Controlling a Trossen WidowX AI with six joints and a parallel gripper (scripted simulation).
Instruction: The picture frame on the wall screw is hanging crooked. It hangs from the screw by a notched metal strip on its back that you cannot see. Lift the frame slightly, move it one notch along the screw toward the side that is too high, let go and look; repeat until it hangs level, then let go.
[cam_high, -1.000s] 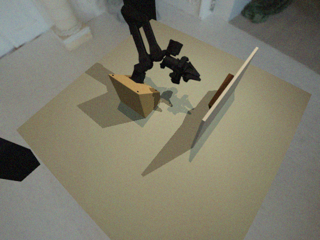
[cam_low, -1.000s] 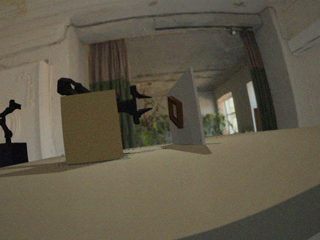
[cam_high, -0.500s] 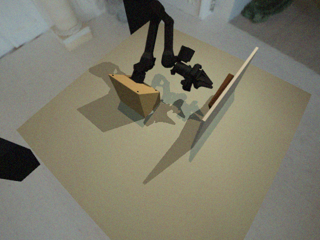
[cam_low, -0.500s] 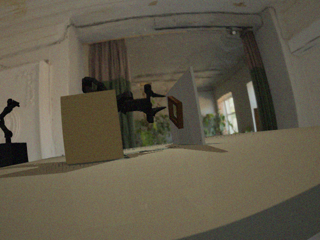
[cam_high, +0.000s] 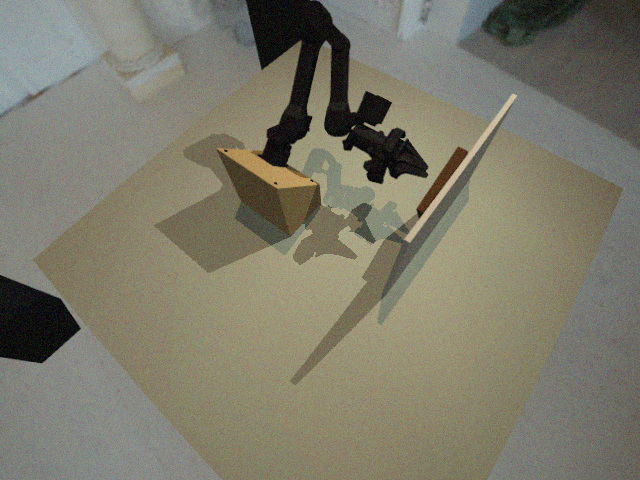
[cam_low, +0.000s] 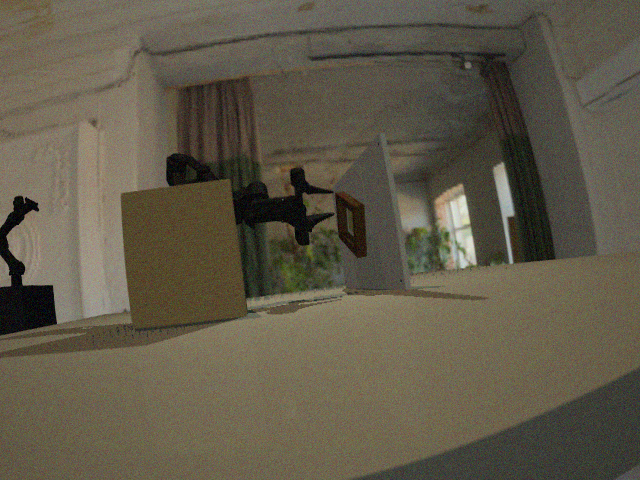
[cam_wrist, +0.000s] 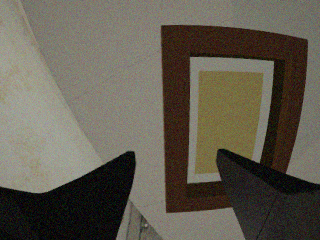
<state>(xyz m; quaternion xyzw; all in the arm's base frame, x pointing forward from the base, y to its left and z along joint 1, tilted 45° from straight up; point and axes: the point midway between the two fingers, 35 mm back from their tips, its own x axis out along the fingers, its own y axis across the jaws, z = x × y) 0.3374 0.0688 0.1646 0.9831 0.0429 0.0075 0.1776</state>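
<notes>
Right now my gripper tip is 50 mm short of the brown picture frame, 50 mm above it and 30 mm to the right of it. The rest, counted from my gripper tip: white wall panel: 70 mm below, 60 mm ahead, 10 mm to the left.
</notes>
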